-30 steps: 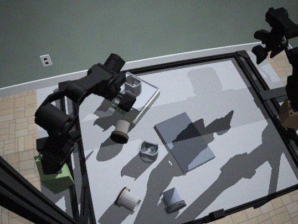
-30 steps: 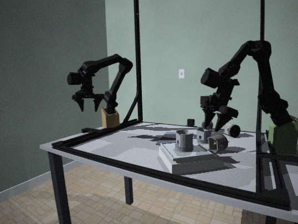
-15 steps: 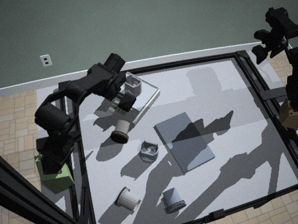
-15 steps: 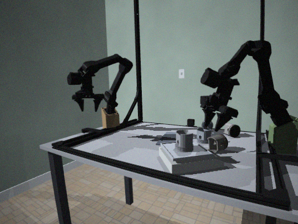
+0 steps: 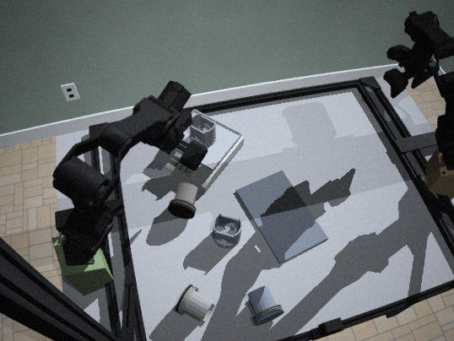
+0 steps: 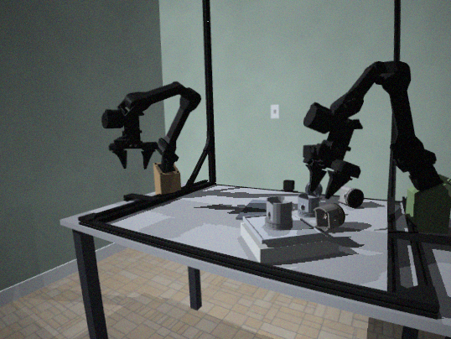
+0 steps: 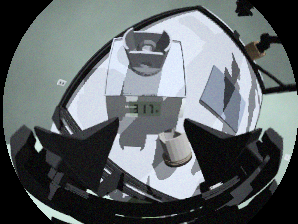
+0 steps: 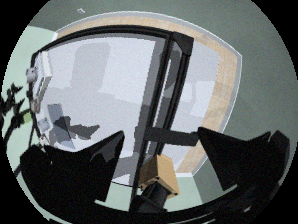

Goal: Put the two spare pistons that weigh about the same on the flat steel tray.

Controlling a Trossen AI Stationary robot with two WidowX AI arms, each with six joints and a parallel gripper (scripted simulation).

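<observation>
The white scale is 110 mm below my left hand, 90 mm to the right of it and 90 mm ahead of it. Round my left hand: flat steel tray: 240 mm to the right, 170 mm behind, 150 mm below.
</observation>
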